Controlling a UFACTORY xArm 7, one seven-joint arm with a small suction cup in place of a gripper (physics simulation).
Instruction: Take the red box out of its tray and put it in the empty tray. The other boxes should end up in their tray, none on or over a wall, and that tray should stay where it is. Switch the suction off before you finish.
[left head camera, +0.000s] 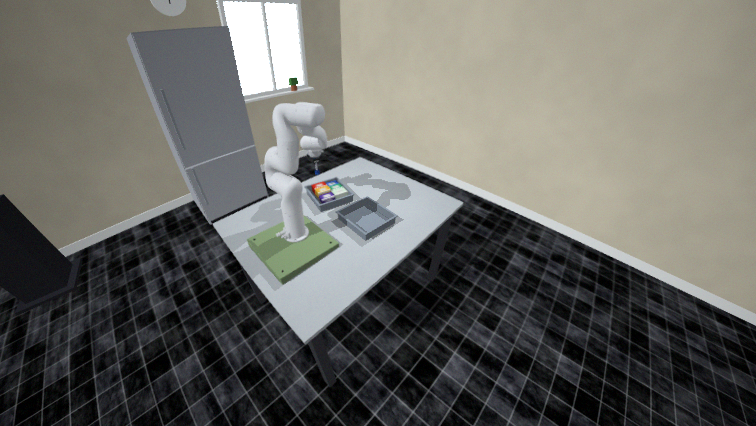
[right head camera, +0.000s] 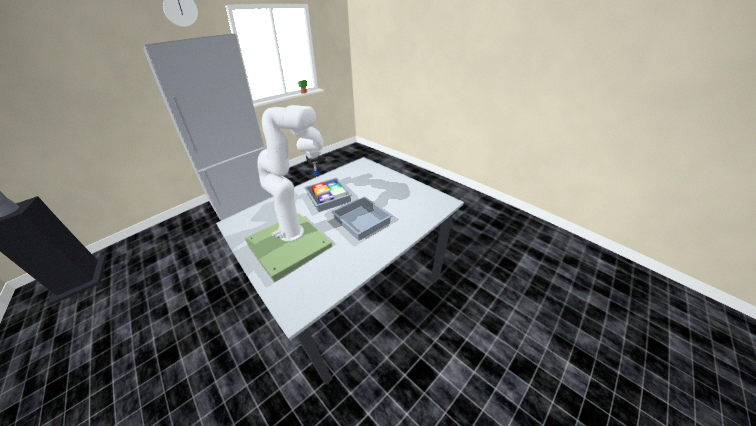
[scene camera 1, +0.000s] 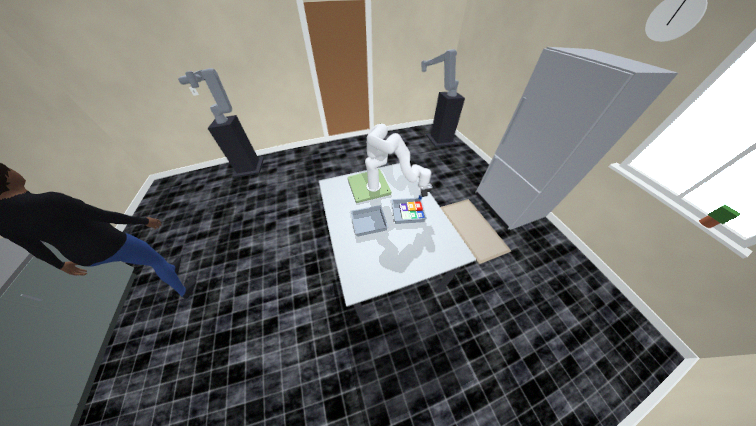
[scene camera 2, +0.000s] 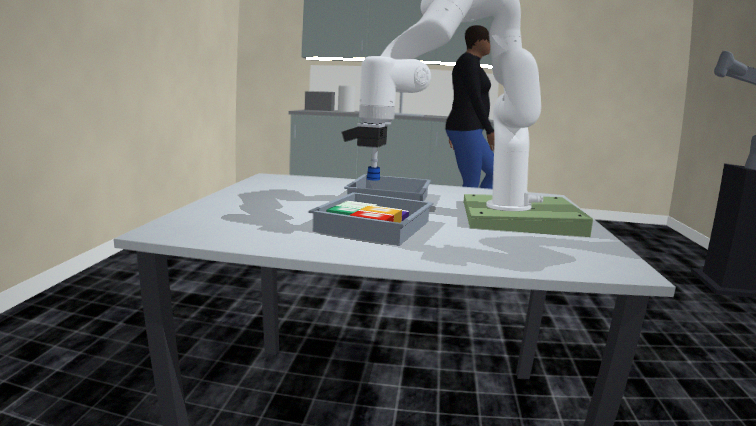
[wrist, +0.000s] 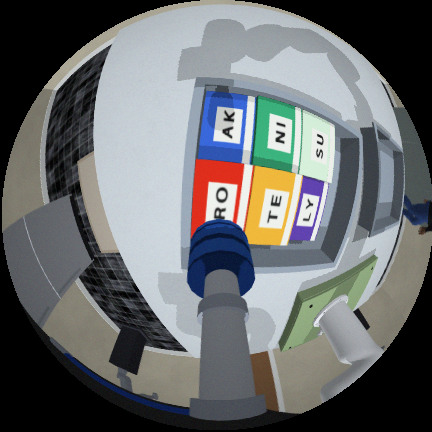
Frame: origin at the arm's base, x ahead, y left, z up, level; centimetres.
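Where they show: hand, tool point: (left head camera: 317, 173) (right head camera: 316, 174) (scene camera 1: 420, 198) (scene camera 2: 373, 179) (wrist: 218, 245); arm's base, link origin: (left head camera: 296, 233) (right head camera: 291, 233) (scene camera 1: 373, 186) (scene camera 2: 508, 206) (wrist: 330, 310).
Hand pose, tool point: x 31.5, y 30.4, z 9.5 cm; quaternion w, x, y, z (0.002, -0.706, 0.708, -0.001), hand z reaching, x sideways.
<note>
Each offset is from my tool point to the top centre of the thing. "spot": to the spot under its first point. Level surfaces: height alone.
The red box {dx +0.1, dy -0.4, dz -8.1 cm} (wrist: 202, 175) (scene camera 2: 370, 216) stands in a corner of the grey full tray {dx +1.5, dy -9.0, dz -8.1 cm} (wrist: 347, 160) (scene camera 2: 354, 229) (left head camera: 336, 204), beside the blue box {dx +8.5, dy -1.6, dz -9.7 cm} (wrist: 211, 150) and the yellow box {dx -0.7, dy -6.0, dz -8.0 cm} (wrist: 257, 227). The green box {dx +7.7, dy -7.2, dz -9.1 cm} (wrist: 265, 156), pale green box {spot: dx +3.4, dy -11.6, dz -9.1 cm} (wrist: 312, 172) and purple box {dx -1.6, dy -11.7, dz -9.6 cm} (wrist: 320, 190) are also inside its walls. The empty tray {dx +4.4, dy -41.5, dz -8.1 cm} (left head camera: 367, 218) (scene camera 1: 368, 221) (scene camera 2: 391, 185) (wrist: 386, 180) stands beside it. My suction cup (scene camera 2: 373, 178) (left head camera: 316, 172) (right head camera: 315, 173) (wrist: 219, 225) is blue, points down and holds nothing. It hangs above the full tray, and hides part of the red box in the wrist view.
The arm stands on a green base plate (left head camera: 296, 251) (scene camera 1: 365, 191) (scene camera 2: 529, 224) on the grey table {dz -13.1 cm} (left head camera: 301, 312) (scene camera 2: 211, 243). The tall fridge (left head camera: 190, 95) (scene camera 1: 566, 127) is beyond the table's edge. A person (scene camera 2: 470, 105) (scene camera 1: 79, 227) stands on the floor away from the table.
</note>
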